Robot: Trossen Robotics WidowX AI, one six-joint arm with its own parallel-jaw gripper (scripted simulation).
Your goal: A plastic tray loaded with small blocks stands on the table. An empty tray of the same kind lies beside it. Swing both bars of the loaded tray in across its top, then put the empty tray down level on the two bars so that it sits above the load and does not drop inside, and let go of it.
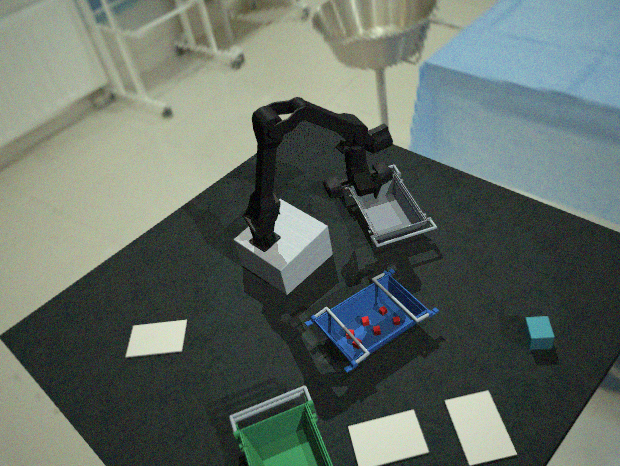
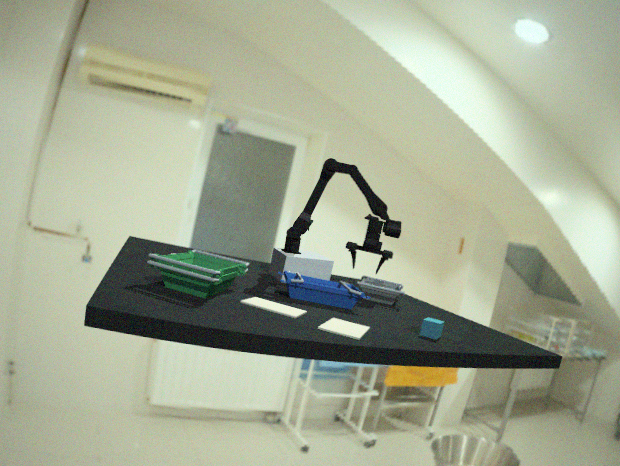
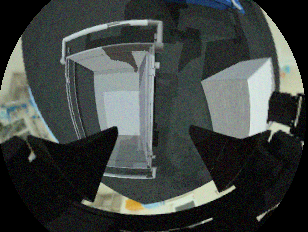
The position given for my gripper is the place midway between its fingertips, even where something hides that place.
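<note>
Grey tray (image 1: 394, 215), (image 2: 379, 290), (image 3: 110, 86). Teal cube (image 1: 538, 330); out of frame in image 3. My gripper (image 1: 360, 202), (image 3: 154, 129): open, holds nothing.
</note>
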